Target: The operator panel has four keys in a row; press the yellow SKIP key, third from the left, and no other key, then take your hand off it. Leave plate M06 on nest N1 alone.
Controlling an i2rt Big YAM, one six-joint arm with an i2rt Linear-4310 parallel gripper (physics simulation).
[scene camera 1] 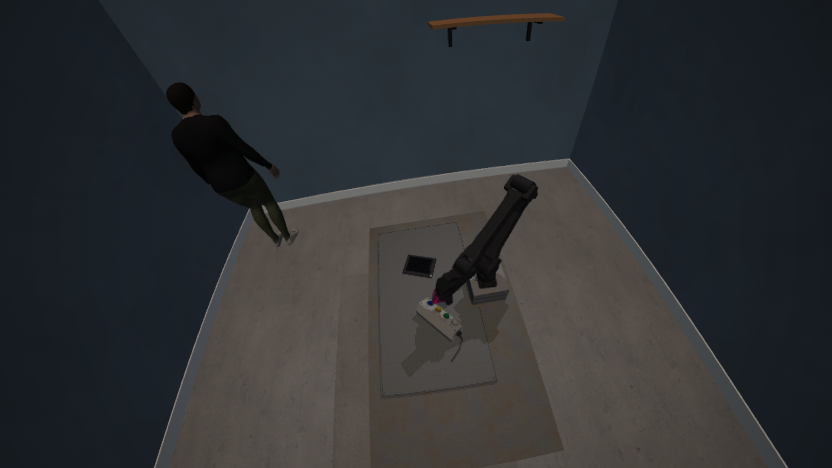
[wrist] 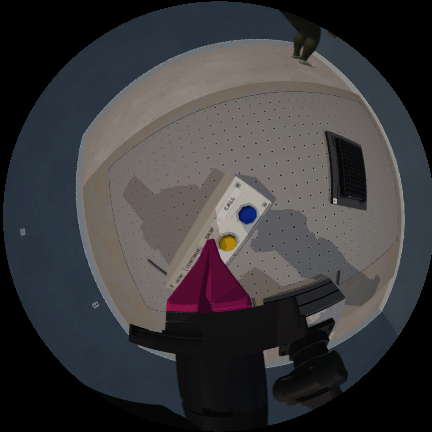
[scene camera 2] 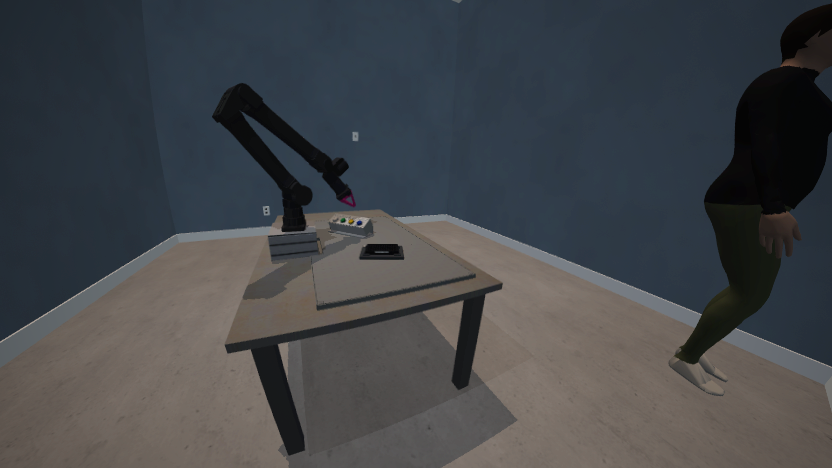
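Where they show: gripper, fingertip midpoint: (scene camera 1: 433, 302) (wrist: 211, 242) (scene camera 2: 354, 206); arm's base, link origin: (scene camera 1: 486, 277) (wrist: 305, 337) (scene camera 2: 294, 227).
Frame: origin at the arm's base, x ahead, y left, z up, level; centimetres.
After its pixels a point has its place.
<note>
The operator panel (scene camera 1: 439, 323) {x 24.5, y 20.5, z -2.1 cm} (scene camera 2: 356, 228) {x 26.5, y 9.1, z -4.8 cm} (wrist: 192, 233) {x 26.6, y 18.6, z -2.5 cm} is a pale sloped box on the grey perforated board. Its yellow SKIP key (scene camera 1: 438, 309) {x 24.4, y 13.7, z -1.9 cm} (scene camera 2: 350, 221) {x 24.2, y 13.3, z -2.2 cm} (wrist: 228, 243) {x 24.5, y 13.2, z -1.9 cm} is between the blue CALL key (scene camera 1: 430, 302) {x 27.9, y 9.8, z -1.8 cm} (scene camera 2: 359, 222) {x 28.1, y 9.5, z -2.0 cm} (wrist: 247, 214) {x 28.1, y 9.8, z -1.8 cm} and the green key (scene camera 1: 446, 315) {x 21.0, y 17.0, z -1.9 cm} (scene camera 2: 343, 220) {x 21.2, y 16.3, z -2.2 cm}. A whitish key (scene camera 2: 335, 219) {x 17.5, y 19.8, z -2.3 cm} is at the far end. My magenta gripper (scene camera 2: 353, 205) {x 26.5, y 13.3, z 5.1 cm} (wrist: 211, 242) {x 26.5, y 13.3, z 5.1 cm} is shut and empty, above the panel and apart from it. In the wrist view its tips overlap the panel beside the yellow key and hide the green key. The black plate on its nest (scene camera 1: 419, 265) {x 32.8, y -14.4, z -6.2 cm} (scene camera 2: 381, 251) {x 31.7, y -19.4, z -6.4 cm} (wrist: 350, 170) {x 32.5, y -13.9, z -6.3 cm} lies apart from the panel.
The arm's base block (scene camera 1: 488, 292) {x 0.4, y 8.4, z 0.2 cm} (scene camera 2: 293, 243) {x 0.0, y -8.6, z -4.1 cm} stands beside the board (scene camera 1: 407, 366) {x 40.2, y 37.4, z -8.8 cm} (scene camera 2: 372, 288) {x 23.7, y -41.0, z -8.8 cm} on the table (scene camera 2: 261, 325) {x -4.2, y -49.0, z -10.1 cm}. A cable (scene camera 1: 457, 350) {x 17.4, y 31.7, z -8.8 cm} runs from the panel's end. A person (scene camera 1: 215, 154) (scene camera 2: 762, 139) (wrist: 306, 40) stands on the floor away from the table.
</note>
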